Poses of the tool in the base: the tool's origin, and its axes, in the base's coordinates. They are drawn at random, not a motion.
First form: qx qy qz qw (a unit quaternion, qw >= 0); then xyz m.
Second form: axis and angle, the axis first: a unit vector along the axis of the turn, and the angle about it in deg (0 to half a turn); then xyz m. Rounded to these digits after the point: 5 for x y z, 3 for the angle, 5 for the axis.
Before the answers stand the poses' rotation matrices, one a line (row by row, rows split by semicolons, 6 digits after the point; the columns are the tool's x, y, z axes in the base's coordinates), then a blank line. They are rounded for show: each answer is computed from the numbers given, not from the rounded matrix.
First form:
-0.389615 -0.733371 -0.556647 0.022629 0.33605 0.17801 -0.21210
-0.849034 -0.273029 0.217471 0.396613 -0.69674 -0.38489 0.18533
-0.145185 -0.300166 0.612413 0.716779 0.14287 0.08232 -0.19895
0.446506 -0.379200 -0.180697 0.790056 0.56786 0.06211 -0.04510
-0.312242 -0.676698 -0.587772 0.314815 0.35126 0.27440 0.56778
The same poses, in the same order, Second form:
-0.695376 0.596657 0.400565; 0.546272 0.076689 0.834090; 0.466947 0.798824 -0.379265
0.756323 0.291118 -0.585855; 0.636126 -0.536306 0.554725; -0.152707 -0.792228 -0.590809
0.069701 -0.790770 -0.608132; 0.965089 0.207743 -0.159520; 0.252479 -0.575782 0.777643
0.647112 -0.053109 -0.760543; -0.624152 0.535962 -0.568489; 0.437814 0.842570 0.313680
-0.606793 0.792666 -0.059015; 0.052508 0.114058 0.992086; 0.793124 0.598892 -0.110831

-0.38971 -0.73356 -0.55679 177.407 0.33605 0.17801 -0.21210
-0.92489 -0.29742 0.23690 133.267 -0.69674 -0.38489 0.18533
-0.20821 -0.43047 0.87826 88.422 0.14287 0.08232 -0.19895
0.72835 -0.61856 -0.29476 75.619 0.56786 0.06211 -0.04510
-0.32897 -0.71295 -0.61926 143.301 0.35126 0.27440 0.56778

